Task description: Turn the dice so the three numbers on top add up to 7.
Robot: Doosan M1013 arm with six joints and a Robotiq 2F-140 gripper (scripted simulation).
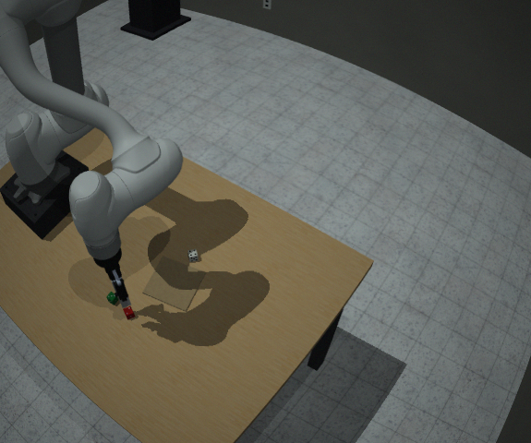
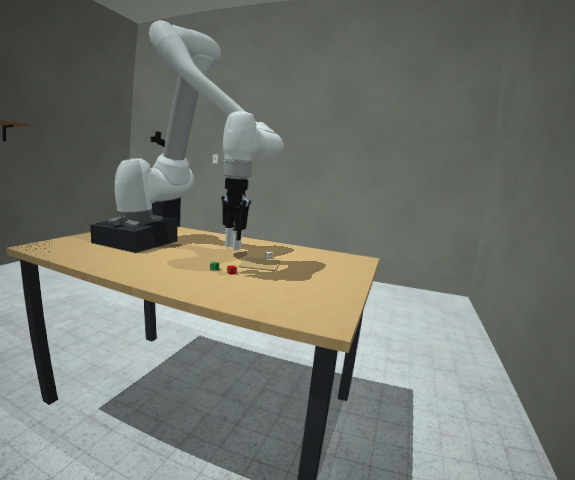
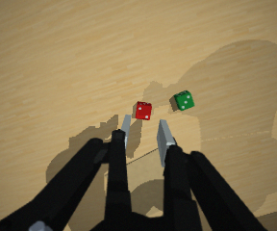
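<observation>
My gripper is now 11 cm above the red die. From my hand the other things lie so: white die: 1 cm ahead, 27 cm to the left, 11 cm below; then tan mat: 3 cm ahead, 17 cm to the left, 12 cm below; then green die: 7 cm behind, 11 cm below.
</observation>
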